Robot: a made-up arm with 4 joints.
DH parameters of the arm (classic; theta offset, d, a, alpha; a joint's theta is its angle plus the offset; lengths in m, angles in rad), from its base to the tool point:
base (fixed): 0 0.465 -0.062 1.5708
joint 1: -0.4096 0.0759 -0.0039 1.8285
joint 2: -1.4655 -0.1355 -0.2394 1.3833
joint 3: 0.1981 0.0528 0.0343 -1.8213
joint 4: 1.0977 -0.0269 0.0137 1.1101
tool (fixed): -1.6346 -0.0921 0 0
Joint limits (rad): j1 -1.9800..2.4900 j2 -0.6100..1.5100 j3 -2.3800..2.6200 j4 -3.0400..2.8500
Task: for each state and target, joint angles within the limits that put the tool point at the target. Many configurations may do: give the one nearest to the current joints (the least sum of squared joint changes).
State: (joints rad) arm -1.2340 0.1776 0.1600 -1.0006
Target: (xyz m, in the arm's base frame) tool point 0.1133 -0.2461 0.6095
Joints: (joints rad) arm -1.1642 0.7445 0.0298 -0.9482
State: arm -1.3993 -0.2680 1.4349 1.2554
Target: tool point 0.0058 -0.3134 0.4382
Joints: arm -1.8221 -0.6100 1.7061 1.2507
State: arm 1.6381 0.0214 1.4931 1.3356
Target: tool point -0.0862 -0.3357 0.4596
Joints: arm 0.9208 -0.6100 2.0145 1.9153
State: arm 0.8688 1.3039 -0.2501 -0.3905
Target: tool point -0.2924 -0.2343 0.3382
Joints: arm 1.6799 0.9034 0.0326 -0.5923
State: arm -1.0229 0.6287 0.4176 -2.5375
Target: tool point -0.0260 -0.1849 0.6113
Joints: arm -0.7219 0.1676 0.2830 -2.7401
